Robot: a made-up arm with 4 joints.
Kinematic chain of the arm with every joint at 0, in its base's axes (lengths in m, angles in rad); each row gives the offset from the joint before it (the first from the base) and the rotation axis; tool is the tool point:
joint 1: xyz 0 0 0.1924 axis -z
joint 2: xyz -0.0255 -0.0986 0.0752 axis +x
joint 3: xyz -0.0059 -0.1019 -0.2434 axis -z
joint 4: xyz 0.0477 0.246 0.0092 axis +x
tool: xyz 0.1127 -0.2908 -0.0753
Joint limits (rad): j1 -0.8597..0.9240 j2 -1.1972..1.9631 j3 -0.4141..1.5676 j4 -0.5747..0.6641
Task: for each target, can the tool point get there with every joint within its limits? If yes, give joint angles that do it. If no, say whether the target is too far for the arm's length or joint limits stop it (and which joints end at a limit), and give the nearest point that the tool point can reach.
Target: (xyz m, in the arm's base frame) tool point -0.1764 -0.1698 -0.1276
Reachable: yes | joints 0.7099 0.3351 1.2749 0.0554
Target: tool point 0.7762 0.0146 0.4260
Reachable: no: joint limits stop it (at a limit: joint 1, joint 2, joint 4) | nearest point 0.3890 0.1174 0.3445 | short by 0.409 m
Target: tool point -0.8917 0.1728 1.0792
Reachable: no: too far | nearest point -0.3660 -0.1703 0.4334 | short by 0.901 m
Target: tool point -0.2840 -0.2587 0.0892
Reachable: yes | joints 0.7331 -0.0703 1.2952 -0.3747
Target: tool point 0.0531 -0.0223 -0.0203
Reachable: yes | joints 0.0837 1.2360 0.7411 -0.4658
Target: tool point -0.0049 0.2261 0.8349
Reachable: no: joint limits stop it (at a limit: joint 2, joint 3, joint 4) | nearest point -0.0074 0.3422 0.4675 | short by 0.385 m
